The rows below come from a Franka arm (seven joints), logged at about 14 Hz.
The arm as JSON. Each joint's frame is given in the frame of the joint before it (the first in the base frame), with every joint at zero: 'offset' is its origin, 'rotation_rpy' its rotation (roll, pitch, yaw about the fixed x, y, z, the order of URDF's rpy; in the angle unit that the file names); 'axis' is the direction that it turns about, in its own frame. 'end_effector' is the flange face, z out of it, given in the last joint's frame.
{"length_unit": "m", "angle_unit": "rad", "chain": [
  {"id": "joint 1", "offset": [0.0, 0.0, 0.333], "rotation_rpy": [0.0, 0.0, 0.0], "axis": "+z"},
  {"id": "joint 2", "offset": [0.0, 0.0, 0.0], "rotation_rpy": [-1.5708, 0.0, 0.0], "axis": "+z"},
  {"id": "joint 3", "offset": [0.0, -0.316, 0.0], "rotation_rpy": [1.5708, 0.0, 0.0], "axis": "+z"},
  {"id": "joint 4", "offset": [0.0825, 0.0, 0.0], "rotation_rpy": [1.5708, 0.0, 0.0], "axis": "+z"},
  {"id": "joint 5", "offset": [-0.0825, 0.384, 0.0], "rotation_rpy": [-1.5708, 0.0, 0.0], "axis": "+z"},
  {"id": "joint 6", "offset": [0.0, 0.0, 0.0], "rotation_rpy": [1.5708, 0.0, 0.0], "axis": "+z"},
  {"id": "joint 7", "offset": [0.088, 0.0, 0.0], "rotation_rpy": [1.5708, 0.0, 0.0], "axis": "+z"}
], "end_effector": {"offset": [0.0, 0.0, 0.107], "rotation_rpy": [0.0, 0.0, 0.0]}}
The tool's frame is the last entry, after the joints.
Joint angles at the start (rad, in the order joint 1, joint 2, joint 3, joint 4, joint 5, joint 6, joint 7): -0.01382 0.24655 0.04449 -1.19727 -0.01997 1.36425 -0.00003
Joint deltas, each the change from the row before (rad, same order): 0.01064 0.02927 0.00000 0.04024 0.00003 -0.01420 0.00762; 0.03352 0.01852 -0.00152 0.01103 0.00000 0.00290 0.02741; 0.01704 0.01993 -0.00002 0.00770 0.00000 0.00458 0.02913; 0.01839 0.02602 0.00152 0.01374 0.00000 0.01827 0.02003; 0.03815 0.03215 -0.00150 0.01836 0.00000 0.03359 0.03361; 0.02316 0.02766 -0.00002 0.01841 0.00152 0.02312 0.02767; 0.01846 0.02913 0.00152 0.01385 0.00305 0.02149 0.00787; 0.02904 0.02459 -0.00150 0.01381 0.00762 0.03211 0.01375; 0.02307 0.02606 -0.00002 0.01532 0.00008 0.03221 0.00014; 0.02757 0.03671 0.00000 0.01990 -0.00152 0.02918 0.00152; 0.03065 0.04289 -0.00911 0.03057 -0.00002 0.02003 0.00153; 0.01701 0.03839 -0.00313 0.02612 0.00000 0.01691 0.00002
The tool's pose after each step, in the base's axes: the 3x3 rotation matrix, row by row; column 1 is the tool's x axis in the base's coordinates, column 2 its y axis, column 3 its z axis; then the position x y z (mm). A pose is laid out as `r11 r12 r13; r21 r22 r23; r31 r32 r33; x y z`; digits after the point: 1 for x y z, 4 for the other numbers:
0.9962 0.0293 -0.0821; 0.0285 -0.9995 -0.0106; -0.0824 0.0083 -0.9966; 613.0 18.2 635.3
0.9957 0.0340 -0.0863; 0.0330 -0.9994 -0.0132; -0.0867 0.0103 -0.9962; 617.7 38.1 629.1
0.9954 0.0220 -0.0937; 0.0207 -0.9997 -0.0146; -0.0940 0.0126 -0.9955; 623.2 48.8 620.5
0.9959 0.0217 -0.0876; 0.0206 -0.9997 -0.0143; -0.0879 0.0124 -0.9961; 631.4 61.7 611.7
0.9974 0.0246 -0.0676; 0.0237 -0.9996 -0.0139; -0.0679 0.0123 -0.9976; 641.2 86.3 602.1
0.9983 0.0199 -0.0540; 0.0193 -0.9998 -0.0106; -0.0542 0.0096 -0.9985; 648.8 102.5 594.4
0.9983 0.0318 -0.0485; 0.0316 -0.9995 -0.0059; -0.0487 0.0043 -0.9988; 656.3 117.0 583.3
0.9985 0.0457 -0.0292; 0.0459 -0.9989 0.0050; -0.0289 -0.0064 -0.9996; 662.1 137.8 575.8
0.9976 0.0681 -0.0087; 0.0682 -0.9976 0.0104; -0.0079 -0.0110 -0.9999; 668.4 154.9 568.0
0.9956 0.0934 0.0031; 0.0934 -0.9955 0.0133; 0.0043 -0.0129 -0.9999; 675.3 175.6 554.5
0.9934 0.1139 0.0109; 0.1138 -0.9934 0.0123; 0.0123 -0.0110 -0.9999; 682.4 194.7 540.4
0.9917 0.1276 0.0154; 0.1274 -0.9918 0.0132; 0.0169 -0.0111 -0.9998; 689.1 207.3 526.8

